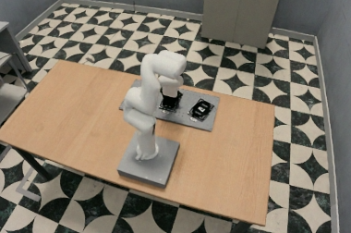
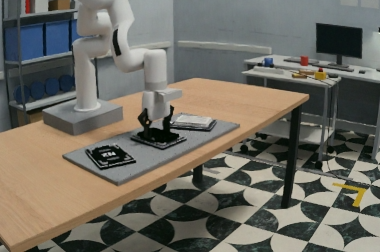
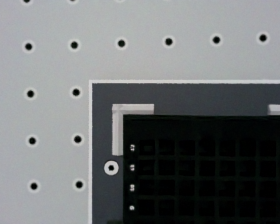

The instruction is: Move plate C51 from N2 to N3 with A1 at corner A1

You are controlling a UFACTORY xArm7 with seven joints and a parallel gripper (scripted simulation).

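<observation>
The black plate is 1 cm below my hand. Round my hand: pale plate: 20 cm to the left, 4 cm behind, 1 cm below.
</observation>
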